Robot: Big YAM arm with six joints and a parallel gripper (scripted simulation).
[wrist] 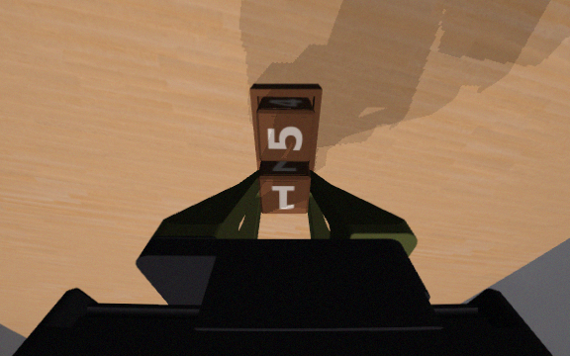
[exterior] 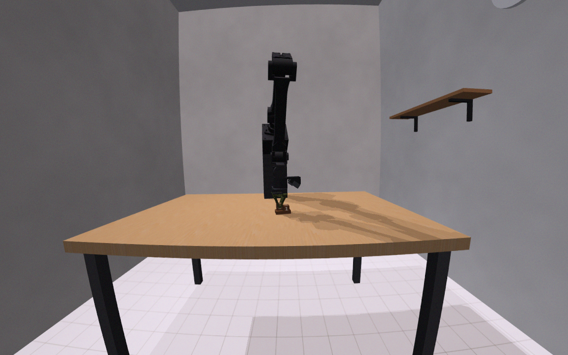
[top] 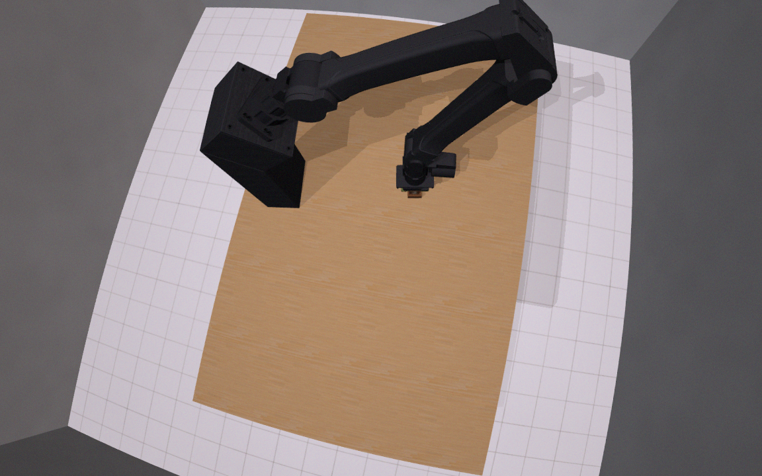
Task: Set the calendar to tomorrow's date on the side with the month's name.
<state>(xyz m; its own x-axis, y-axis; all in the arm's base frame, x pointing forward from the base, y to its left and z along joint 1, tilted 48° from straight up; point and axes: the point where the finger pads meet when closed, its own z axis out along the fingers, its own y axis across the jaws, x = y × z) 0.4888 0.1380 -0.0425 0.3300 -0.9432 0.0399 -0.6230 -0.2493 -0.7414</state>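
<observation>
The cube lies right at my hand. From my hand the other things lie so: brown calendar tray 3 cm below, 1 cm to the left, 1 cm behind.
</observation>
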